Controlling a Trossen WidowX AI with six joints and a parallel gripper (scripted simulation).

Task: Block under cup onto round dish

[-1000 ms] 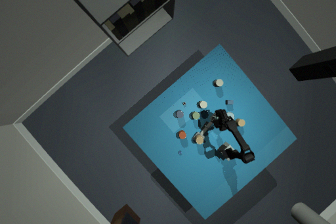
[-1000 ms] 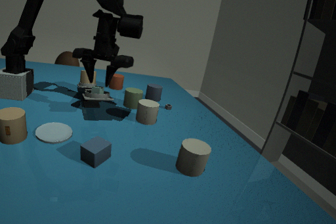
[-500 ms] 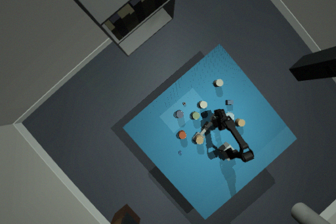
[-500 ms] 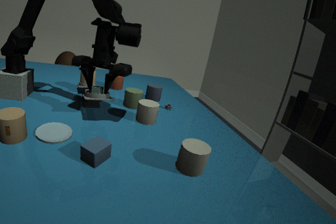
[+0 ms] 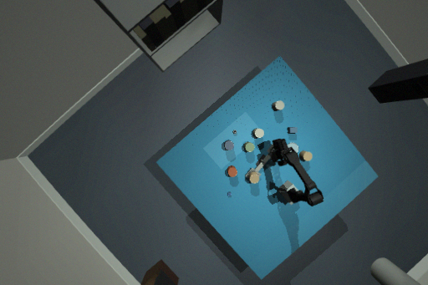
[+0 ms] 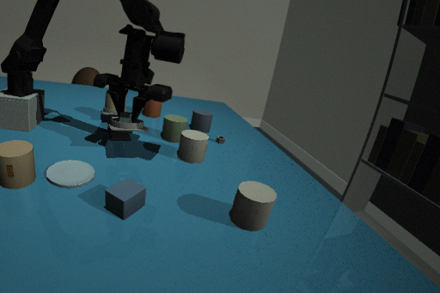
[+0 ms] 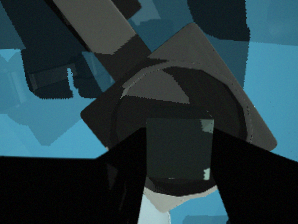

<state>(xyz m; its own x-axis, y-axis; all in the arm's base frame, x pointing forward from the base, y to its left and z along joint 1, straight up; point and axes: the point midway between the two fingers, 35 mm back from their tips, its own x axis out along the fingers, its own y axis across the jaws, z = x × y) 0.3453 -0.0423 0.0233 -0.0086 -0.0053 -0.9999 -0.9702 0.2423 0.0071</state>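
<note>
Right now the round dish is 150 mm to the right of my gripper tip, 80 mm below it and 80 mm behind it. From my gripper tip the other things lie so: green cylinder (160 mm to the left, 130 mm ahead, 40 mm below); orange cylinder (360 mm to the left, 40 mm below, 20 mm ahead); nut (260 mm ahead, 190 mm to the left, 70 mm below).
</note>
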